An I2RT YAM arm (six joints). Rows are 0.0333 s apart.
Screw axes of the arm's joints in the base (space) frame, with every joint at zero. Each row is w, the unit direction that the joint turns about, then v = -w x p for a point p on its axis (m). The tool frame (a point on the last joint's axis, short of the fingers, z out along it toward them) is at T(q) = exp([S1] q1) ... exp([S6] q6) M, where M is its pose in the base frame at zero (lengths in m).
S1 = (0, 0, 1, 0, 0, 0)
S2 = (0, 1, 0, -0.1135, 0, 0.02)
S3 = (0, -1, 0, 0.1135, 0, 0.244)
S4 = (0, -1, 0, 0.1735, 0, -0.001)
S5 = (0, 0, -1, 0, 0.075, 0)
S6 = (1, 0, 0, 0, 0.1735, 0)
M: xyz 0.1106 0 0.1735 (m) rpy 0 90 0 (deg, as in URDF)
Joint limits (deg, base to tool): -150..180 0..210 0..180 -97..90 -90..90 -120..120
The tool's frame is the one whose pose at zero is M.
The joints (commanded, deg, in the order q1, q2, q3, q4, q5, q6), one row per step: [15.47 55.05 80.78 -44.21 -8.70 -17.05]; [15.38 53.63 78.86 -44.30 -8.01 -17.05]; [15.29 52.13 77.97 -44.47 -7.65 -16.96]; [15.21 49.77 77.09 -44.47 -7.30 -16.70]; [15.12 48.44 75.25 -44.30 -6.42 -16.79]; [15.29 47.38 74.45 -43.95 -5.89 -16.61]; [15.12 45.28 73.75 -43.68 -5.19 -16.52]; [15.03 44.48 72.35 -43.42 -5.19 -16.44]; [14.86 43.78 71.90 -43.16 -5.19 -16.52]
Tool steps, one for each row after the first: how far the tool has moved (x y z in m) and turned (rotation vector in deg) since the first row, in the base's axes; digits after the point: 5 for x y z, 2 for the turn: [-0.00388 -0.00178 -0.00660 -0.37 0.51 -0.74]; [-0.01042 -0.00406 -0.00791 -0.28 0.09 -1.20]; [-0.02165 -0.00757 -0.00712 0.24 -1.26 -1.70]; [-0.02463 -0.00917 -0.01347 -0.19 -1.04 -2.60]; [-0.02851 -0.01013 -0.01477 -0.01 -1.60 -2.99]; [-0.03809 -0.01359 -0.01379 0.35 -3.23 -3.86]; [-0.03901 -0.01404 -0.01899 0.32 -2.87 -3.97]; [-0.04154 -0.01510 -0.01954 0.39 -3.39 -4.12]
